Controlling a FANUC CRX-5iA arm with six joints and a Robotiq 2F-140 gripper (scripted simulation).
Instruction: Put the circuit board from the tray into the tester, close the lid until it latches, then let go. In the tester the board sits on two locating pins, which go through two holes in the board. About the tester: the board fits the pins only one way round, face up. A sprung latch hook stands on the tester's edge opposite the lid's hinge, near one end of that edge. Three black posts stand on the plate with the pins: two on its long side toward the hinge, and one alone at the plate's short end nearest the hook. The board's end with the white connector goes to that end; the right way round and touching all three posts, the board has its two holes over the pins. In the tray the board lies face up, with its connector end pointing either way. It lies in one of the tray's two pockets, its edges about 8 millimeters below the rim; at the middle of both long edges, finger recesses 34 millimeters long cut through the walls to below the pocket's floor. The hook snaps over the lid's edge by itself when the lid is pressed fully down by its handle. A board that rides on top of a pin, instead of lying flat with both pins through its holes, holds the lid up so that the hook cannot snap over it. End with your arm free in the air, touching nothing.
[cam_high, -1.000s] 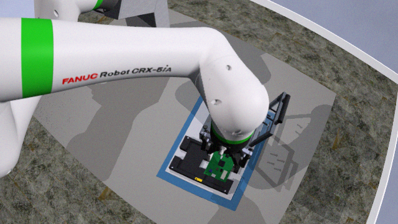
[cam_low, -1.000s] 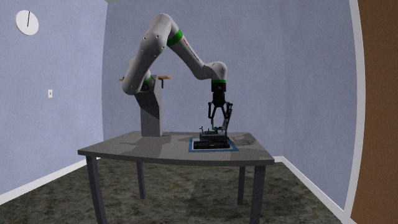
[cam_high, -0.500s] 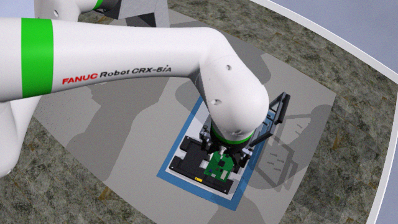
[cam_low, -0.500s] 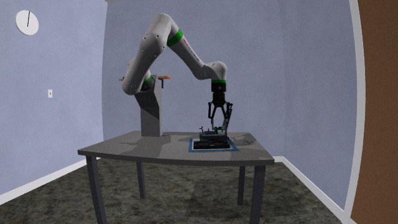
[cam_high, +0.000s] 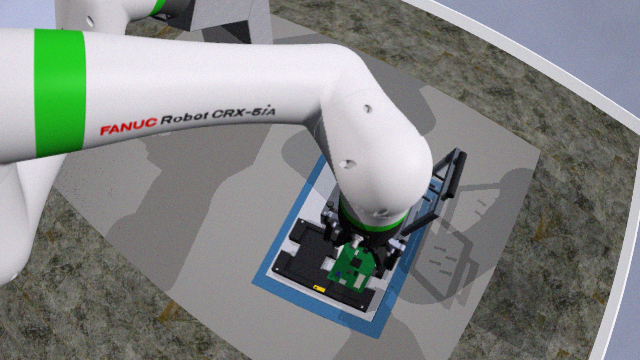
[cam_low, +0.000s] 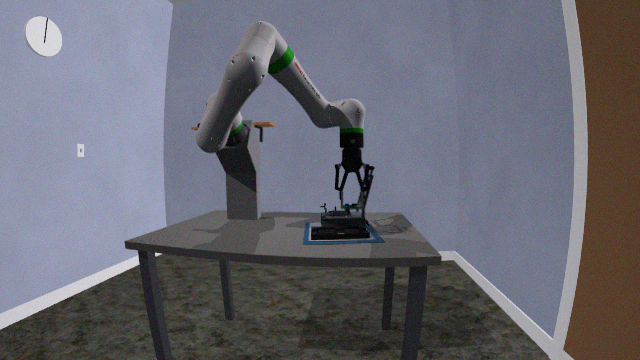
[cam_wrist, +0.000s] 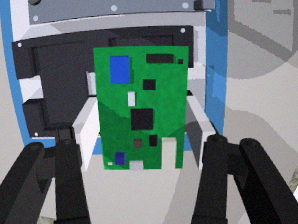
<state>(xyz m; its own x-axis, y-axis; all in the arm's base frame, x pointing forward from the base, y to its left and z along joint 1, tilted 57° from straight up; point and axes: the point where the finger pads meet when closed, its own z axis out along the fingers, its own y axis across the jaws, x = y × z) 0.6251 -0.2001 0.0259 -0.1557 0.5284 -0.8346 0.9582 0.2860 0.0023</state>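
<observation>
Now: hand 20 mm above the green circuit board. Round my hand: black latch hook 200 mm to the left, 140 mm behind, 50 mm below; then lid 180 mm to the left, 50 mm ahead, 40 mm above.
</observation>
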